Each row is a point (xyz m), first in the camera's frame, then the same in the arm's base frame.
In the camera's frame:
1: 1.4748 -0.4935 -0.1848
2: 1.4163 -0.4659 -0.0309
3: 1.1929 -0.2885 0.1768
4: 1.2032 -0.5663 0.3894
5: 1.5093 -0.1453 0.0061
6: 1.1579 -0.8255 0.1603
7: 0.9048 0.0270 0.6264
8: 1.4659 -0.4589 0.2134
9: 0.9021 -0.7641 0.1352
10: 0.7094 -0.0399 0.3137
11: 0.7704 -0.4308 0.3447
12: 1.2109 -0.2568 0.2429
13: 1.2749 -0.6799 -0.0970
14: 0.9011 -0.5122 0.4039
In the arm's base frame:
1: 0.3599 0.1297 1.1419
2: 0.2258 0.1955 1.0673
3: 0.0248 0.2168 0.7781
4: -0.2404 0.2923 0.9936
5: 0.3784 0.3675 0.8225
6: -0.2001 0.0446 1.2359
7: -0.3339 0.3849 0.3009
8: 0.0740 0.3922 1.0459
9: -0.2930 -0.1387 1.0698
10: -0.2335 0.0243 0.3192
11: -0.3830 -0.0113 0.6851
12: -0.0017 0.2808 0.7482
13: 0.1123 -0.0029 1.2011
14: -0.3903 0.1000 0.8067

